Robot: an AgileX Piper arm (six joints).
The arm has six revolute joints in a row. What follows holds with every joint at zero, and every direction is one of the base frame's.
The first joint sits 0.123 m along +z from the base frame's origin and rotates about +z.
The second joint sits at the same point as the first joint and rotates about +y.
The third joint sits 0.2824 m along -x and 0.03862 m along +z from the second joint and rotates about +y.
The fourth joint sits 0.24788 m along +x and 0.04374 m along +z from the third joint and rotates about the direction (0.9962, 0, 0.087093).
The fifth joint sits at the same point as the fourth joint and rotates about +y.
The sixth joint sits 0.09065 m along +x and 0.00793 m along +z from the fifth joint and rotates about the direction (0.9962, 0, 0.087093).
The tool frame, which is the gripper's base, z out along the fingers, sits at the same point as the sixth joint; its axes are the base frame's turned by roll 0, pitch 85.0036 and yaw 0 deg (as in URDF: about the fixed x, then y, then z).
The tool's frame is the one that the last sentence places.
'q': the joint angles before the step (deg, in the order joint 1, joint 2, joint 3, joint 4, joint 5, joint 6). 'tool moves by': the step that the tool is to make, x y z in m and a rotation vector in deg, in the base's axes. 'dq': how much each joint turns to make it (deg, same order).
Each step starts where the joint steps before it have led.
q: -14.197, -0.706, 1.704, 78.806, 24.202, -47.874
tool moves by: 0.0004, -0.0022, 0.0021, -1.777, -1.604, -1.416
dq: -0.075, 0.027, 0.000, 2.684, -1.574, -4.469
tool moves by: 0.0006, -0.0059, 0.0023, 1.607, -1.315, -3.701
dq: 0.010, -0.001, 0.012, 2.692, -3.914, -1.144
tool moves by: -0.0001, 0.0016, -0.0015, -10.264, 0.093, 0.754
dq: -0.004, 0.002, -0.007, -2.488, 1.136, -7.847
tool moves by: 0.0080, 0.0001, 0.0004, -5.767, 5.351, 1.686
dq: 0.110, 6.883, -1.427, -1.721, 1.436, -5.497
